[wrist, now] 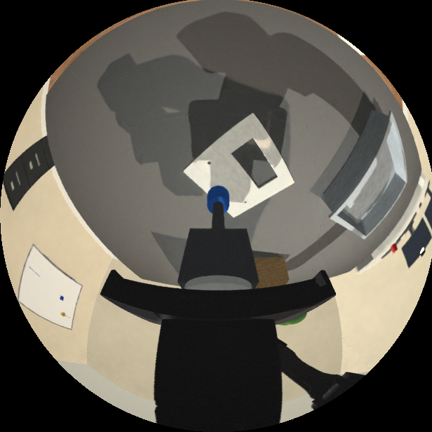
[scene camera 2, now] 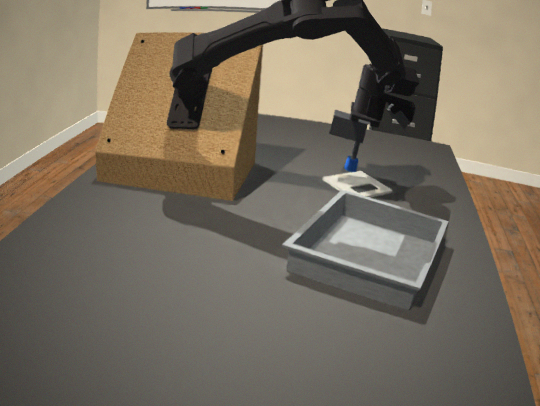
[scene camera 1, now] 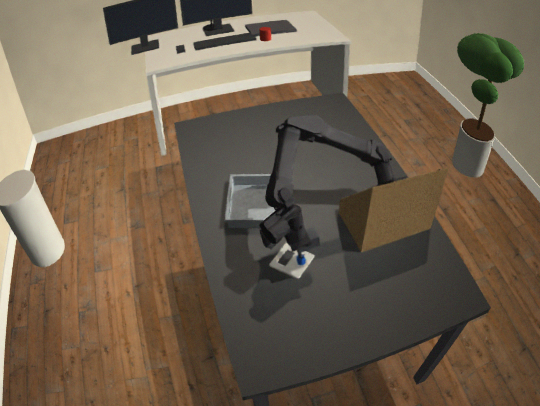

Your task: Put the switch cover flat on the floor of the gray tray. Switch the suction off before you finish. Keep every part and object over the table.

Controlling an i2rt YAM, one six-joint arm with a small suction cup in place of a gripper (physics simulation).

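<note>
The white switch cover (scene camera 1: 295, 271) (scene camera 2: 349, 183) (wrist: 227, 156) lies flat on the dark table beside the gray tray, with its dark rectangular opening on the side away from the cup. My gripper, a blue suction cup (scene camera 1: 301, 260) (scene camera 2: 351, 164) (wrist: 218, 199), is open and holds nothing. It hangs a little above the cover's edge region, with a small gap showing in the second scene view. The gray tray (scene camera 1: 245, 224) (scene camera 2: 350, 280) (wrist: 352, 167) stands upright, and no cover lies on its floor. The arm hides part of the tray in the first scene view.
A wooden block (scene camera 1: 400, 212) (scene camera 2: 165, 170) (wrist: 272, 270) with a sloped face carries the arm's base on the table. The tray's raised walls stand close to the cover. A white desk (scene camera 1: 320, 30) with monitors stands beyond the table.
</note>
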